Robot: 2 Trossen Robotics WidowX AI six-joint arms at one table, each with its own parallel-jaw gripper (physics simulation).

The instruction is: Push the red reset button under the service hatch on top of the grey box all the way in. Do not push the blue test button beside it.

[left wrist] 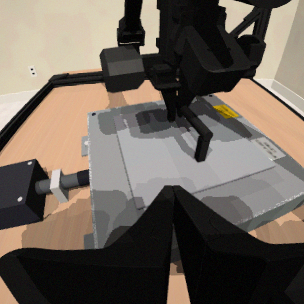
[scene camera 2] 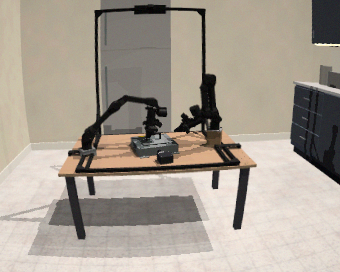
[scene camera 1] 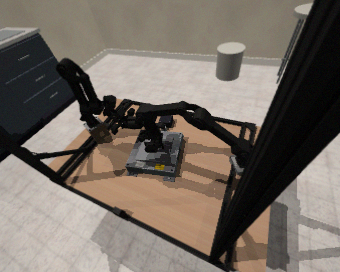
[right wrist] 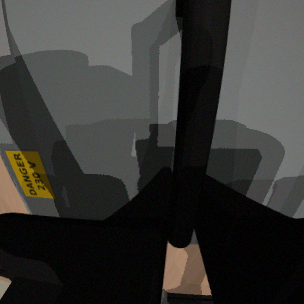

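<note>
The grey box (scene camera 1: pixel 172 150) (scene camera 2: pixel 155 146) (left wrist: pixel 104 170) sits on the table. Its flat hatch (left wrist: pixel 150 165) lies over the top and looks closed. A black bar handle (left wrist: pixel 198 124) (right wrist: pixel 200 100) stands on the hatch. My right gripper (scene camera 2: pixel 151 136) (left wrist: pixel 174 116) (right wrist: pixel 177 174) is above the box, shut on the handle near one end. My left gripper (scene camera 2: pixel 177 131) (left wrist: pixel 171 192) is shut and empty, raised off one side of the box, its fingertips pointing toward the hatch. The red reset button and the blue test button do not show in any view.
A yellow danger label (scene camera 1: pixel 159 167) (left wrist: pixel 226 111) (right wrist: pixel 30 174) and a white label (left wrist: pixel 269 148) are on the box top. A small black block (scene camera 2: pixel 165 157) (left wrist: pixel 19 195) with a short cylinder stands beside the box. Black frame rails (scene camera 2: pixel 160 168) run along the table (scene camera 2: pixel 112 161).
</note>
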